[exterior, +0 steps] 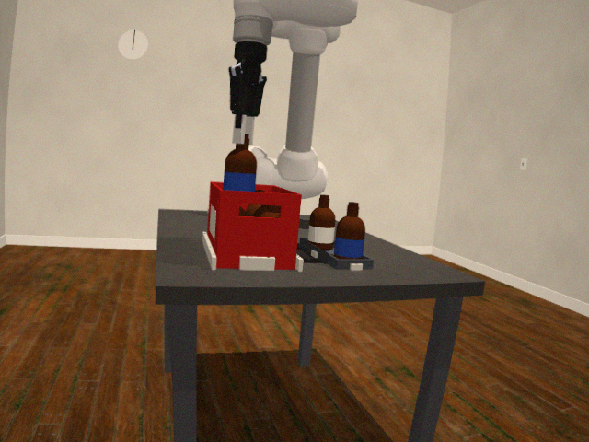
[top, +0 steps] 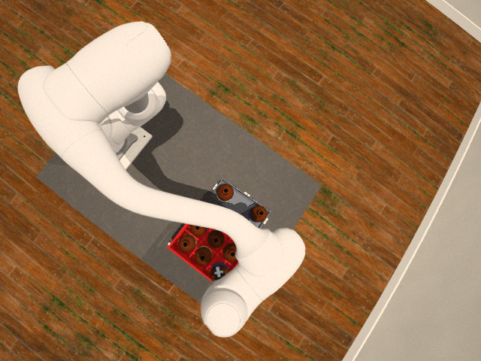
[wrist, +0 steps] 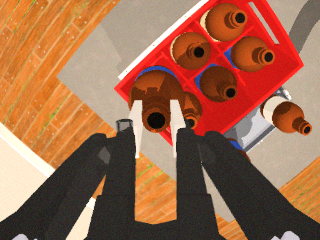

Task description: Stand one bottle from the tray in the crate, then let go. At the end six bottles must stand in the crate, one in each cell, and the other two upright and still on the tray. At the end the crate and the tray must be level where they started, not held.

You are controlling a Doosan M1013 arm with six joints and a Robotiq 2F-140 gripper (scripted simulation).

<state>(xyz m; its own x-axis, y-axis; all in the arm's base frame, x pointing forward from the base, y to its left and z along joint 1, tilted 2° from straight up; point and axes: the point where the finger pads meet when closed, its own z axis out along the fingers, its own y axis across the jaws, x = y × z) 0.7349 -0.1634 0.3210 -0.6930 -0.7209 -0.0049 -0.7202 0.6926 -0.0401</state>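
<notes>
Now: the red crate 9 cm behind my hand, 5 cm to the left of it and 23 cm below it. Round my hand: tray (8 cm behind, 29 cm to the left, 30 cm below).
</notes>
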